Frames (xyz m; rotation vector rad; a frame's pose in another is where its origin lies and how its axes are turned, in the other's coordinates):
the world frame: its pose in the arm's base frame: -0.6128 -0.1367 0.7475 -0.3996 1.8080 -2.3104
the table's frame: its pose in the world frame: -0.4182 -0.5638 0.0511 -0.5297 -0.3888 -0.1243
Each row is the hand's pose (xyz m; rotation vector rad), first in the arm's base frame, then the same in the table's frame.
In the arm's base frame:
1: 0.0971 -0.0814 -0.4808 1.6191 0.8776 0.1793
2: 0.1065 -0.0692 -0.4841 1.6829 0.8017 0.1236
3: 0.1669 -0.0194 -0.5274 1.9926 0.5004 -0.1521
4: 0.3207 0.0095 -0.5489 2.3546 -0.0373 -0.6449
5: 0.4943 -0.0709 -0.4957 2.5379 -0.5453 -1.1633
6: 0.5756 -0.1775 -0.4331 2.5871 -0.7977 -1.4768
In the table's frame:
1: -0.4485 1.4652 0.8966 0.0493 -0.1327 2.9813
2: -0.4639 1.4666 0.8938 0.1639 -0.0629 3.0223
3: -0.5491 1.4915 0.9048 -0.6284 -0.3720 -3.0028
4: -0.6864 1.4585 0.9755 -1.2080 -0.9486 -2.4223
5: -0.7544 1.3326 1.1132 -1.5792 -1.3798 -1.7735
6: -0.7350 1.2284 1.2164 -1.7069 -1.6004 -1.3988

